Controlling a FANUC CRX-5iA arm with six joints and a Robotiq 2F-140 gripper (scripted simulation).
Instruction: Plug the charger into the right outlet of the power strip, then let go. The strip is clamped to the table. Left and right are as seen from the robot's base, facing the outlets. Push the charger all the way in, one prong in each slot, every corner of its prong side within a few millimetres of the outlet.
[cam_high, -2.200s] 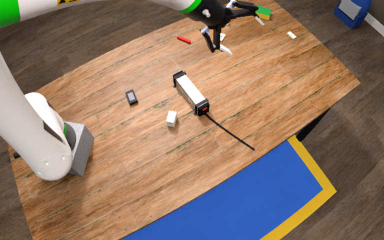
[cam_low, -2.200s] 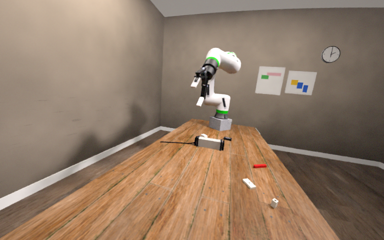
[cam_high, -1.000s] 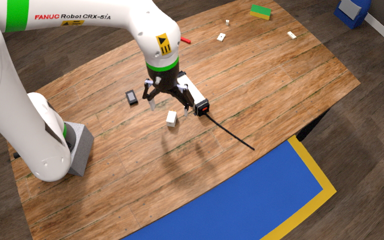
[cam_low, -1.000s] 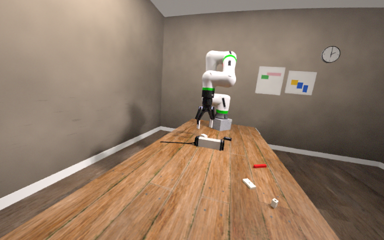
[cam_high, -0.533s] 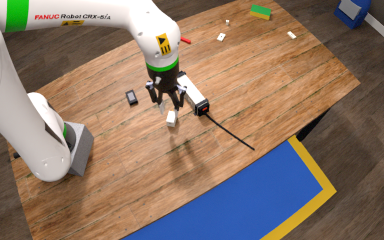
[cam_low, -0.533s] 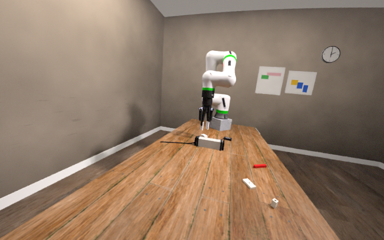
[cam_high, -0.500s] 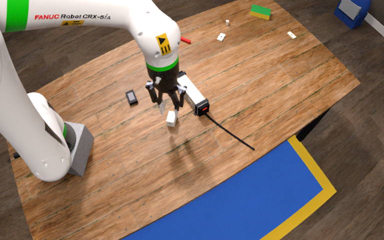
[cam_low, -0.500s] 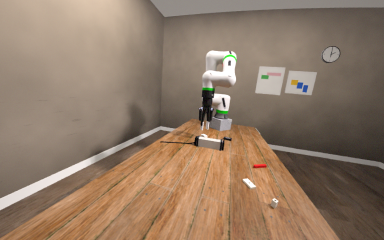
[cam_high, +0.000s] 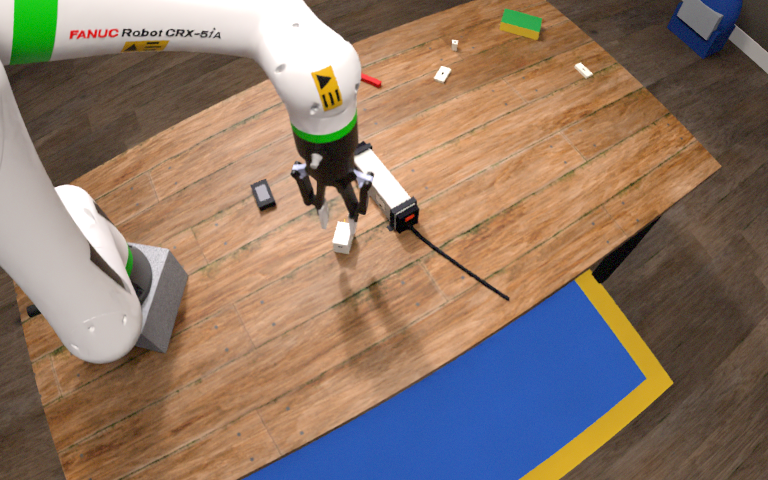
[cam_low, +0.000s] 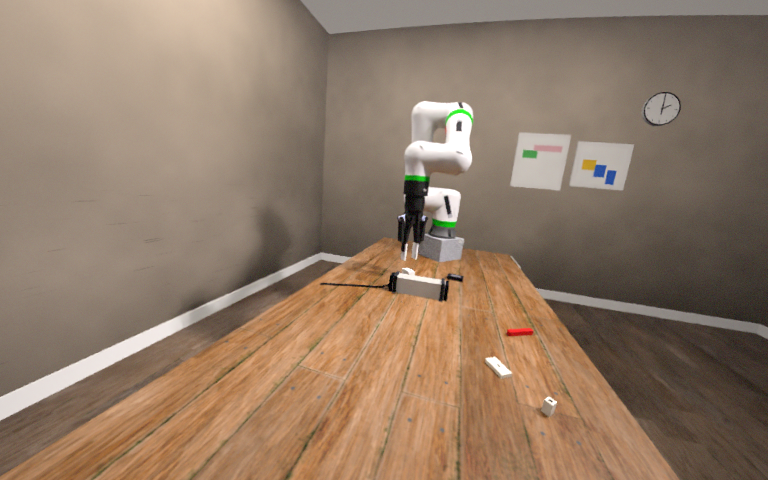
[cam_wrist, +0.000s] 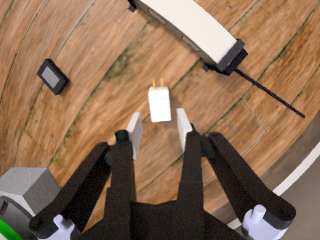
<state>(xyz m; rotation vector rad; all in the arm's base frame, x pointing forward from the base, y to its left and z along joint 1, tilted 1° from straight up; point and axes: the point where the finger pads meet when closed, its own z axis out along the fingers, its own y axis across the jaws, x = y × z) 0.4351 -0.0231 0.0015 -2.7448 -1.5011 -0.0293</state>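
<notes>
Now: hand 10 mm short of the white charger, 10 mm to the right of it and 90 mm above it.
</notes>
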